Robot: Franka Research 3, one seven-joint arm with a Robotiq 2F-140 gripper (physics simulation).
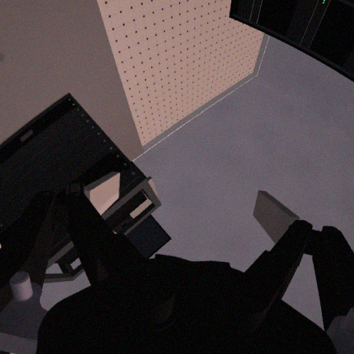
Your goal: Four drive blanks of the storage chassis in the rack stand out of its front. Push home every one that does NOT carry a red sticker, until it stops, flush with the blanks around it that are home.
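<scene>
My gripper (187, 193) is open and empty, its two pale finger pads far apart. The left finger pad is in front of or beside the black rack (55, 145) at the left; the right one hangs over the floor. A grey frame-like part (156, 201) with dark openings and a pale piece (141, 207) inside shows at the rack's near end, partly behind the left finger. I cannot tell whether it belongs to the storage chassis. The individual drive blanks and any red sticker cannot be made out; the dark gripper body and fingers hide much of the lower left.
A pale perforated panel (185, 65) stands beyond the rack. A dark cabinet (285, 22) with small green lights is at the top right. A dark blue flat panel (149, 237) juts out below the grey frame. Grey floor (215, 165) stretches between.
</scene>
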